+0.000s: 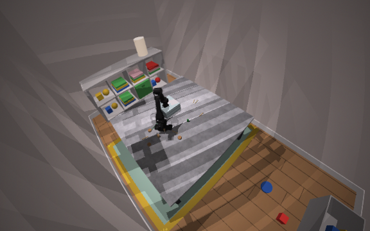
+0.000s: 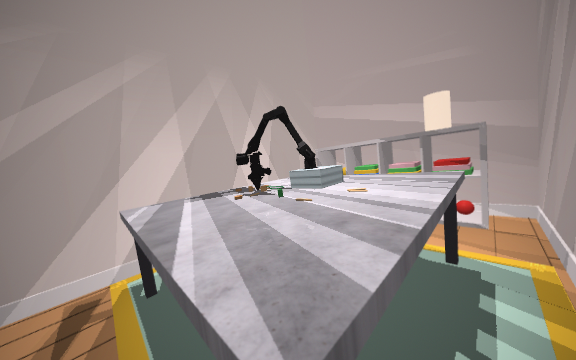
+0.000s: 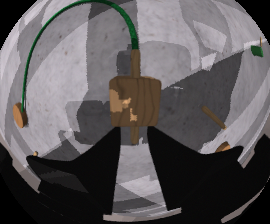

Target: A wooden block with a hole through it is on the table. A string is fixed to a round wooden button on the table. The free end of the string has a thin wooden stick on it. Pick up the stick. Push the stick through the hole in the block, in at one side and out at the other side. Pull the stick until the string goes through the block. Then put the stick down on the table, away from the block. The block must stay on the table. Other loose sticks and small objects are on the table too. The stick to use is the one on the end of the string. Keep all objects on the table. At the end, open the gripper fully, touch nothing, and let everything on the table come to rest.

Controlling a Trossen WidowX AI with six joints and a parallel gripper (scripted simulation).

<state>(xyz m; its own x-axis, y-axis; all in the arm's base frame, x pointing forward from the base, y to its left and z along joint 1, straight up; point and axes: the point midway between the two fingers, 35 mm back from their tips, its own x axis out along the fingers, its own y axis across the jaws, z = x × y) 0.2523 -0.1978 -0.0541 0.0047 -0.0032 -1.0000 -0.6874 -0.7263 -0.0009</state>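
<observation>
Now: gripper tip 20 mm past the wooden block and 20 mm to the right of it. From my gripper tip the other things lie so: green piece 60 mm ahead, 280 mm to the left, 10 mm above.
</observation>
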